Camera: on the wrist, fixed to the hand. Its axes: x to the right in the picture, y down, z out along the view.
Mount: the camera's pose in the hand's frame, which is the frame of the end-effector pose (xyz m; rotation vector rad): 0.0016 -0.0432 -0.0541 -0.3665 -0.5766 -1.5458
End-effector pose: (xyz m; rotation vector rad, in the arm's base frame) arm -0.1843 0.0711 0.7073 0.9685 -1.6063 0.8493
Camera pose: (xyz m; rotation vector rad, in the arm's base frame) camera -0.1237 0.1005 0.7232 1.7861 -0.8710 -0.8037
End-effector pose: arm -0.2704 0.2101 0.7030 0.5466 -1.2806 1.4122
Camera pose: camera -0.2148 0.2513 0.7046 1.3207 -0.9852 -0.2827
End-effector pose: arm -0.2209 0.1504 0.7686 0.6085 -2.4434 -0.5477
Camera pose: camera -0.1767 0.1011 0.7889 -1.9425 1.3996 1.5272
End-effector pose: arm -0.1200 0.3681 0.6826 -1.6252 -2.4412 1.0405
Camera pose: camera -0.1355 0.3870 0.7474 -0.8331 2.8567 -0.6646
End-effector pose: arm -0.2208 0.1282 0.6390 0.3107 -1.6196 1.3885
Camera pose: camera -0.1651 0.1619 0.6625 1.4300 -1.3356 -0.2053
